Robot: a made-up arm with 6 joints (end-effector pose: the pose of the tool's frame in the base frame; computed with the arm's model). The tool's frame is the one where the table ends. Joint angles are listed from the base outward.
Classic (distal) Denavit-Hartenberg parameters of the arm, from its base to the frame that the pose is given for. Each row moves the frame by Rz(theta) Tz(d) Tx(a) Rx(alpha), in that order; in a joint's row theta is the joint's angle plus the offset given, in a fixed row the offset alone. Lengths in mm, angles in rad.
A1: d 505.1  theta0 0  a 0  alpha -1.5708
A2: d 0  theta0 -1.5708  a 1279.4  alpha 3.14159
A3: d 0  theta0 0  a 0  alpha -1.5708
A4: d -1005  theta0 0  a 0  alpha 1.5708
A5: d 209.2  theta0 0  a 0  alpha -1.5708
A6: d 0  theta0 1.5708  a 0  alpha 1.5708
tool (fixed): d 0  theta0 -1.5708  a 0  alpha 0
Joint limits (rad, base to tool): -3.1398..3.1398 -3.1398..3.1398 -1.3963..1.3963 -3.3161..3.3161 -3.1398..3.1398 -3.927..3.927
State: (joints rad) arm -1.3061 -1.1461 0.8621 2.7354 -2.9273 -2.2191
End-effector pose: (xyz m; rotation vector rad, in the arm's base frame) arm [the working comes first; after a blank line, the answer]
Working (the frame after each row of the table, in the pose's form):
after A1: 0.0000 0.0000 0.5051 -1.3229 1.0120 -1.0120
after A2: -0.3050 1.1251 1.0323 -0.7175 -1.5213 1.0905
after A3: -0.3050 1.1251 1.0323 1.6831 2.2001 -0.3741
after A4: -0.4164 1.5360 1.9426 -1.7790 0.4817 -0.9668
after A5: -0.2505 1.6586 1.9076 -0.1177 0.2920 2.2088
after A6: -0.2505 1.6586 1.9076 1.0324 1.3358 1.0138

-0.2505 1.6586 1.9076 -0.2026 1.5814 -0.1962
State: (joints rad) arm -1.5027 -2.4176 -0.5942 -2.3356 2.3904 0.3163
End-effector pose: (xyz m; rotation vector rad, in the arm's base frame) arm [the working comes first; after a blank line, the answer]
Working (the frame after each row of the table, in the pose's form):
after A1: 0.0000 0.0000 0.5051 -1.2406 1.1589 -1.1589
after A2: -0.0577 0.8455 -0.4534 -1.7969 -0.7514 1.8439
after A3: -0.0577 0.8455 -0.4534 2.0111 2.1530 -0.2554
after A4: -0.0748 1.0961 0.5197 -0.8539 1.5161 -1.9712
after A5: 0.0797 0.9601 0.5574 -0.5464 0.7915 0.7004
after A6: 0.0797 0.9601 0.5574 0.7972 2.7838 0.9421

0.0797 0.9601 0.5574 -1.2529 2.2584 0.5014
